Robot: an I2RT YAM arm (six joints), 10 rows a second.
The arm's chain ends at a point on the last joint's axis. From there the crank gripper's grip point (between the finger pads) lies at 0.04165 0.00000 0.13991 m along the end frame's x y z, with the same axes.
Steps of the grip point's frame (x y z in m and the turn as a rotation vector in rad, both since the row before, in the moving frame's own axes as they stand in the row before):
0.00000 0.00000 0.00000 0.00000 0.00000 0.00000
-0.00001 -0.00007 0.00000 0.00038 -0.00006 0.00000
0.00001 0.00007 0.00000 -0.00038 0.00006 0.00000
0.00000 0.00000 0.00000 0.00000 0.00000 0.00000
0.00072 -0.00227 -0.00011 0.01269 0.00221 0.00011
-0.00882 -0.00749 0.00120 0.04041 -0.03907 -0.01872
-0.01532 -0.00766 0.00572 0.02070 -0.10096 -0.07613
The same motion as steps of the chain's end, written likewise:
0.00000 0.00000 0.00000 0.00000 0.00000 0.00000
0.00000 -0.00002 0.00000 0.00038 -0.00006 0.00000
0.00000 0.00002 0.00000 -0.00038 0.00006 0.00000
0.00000 0.00000 0.00000 0.00000 0.00000 0.00000
0.00041 -0.00050 -0.00001 0.01269 0.00221 0.00011
-0.00326 -0.00108 -0.00019 0.04041 -0.03907 -0.01872
-0.00079 -0.00210 0.00230 0.02070 -0.10096 -0.07613

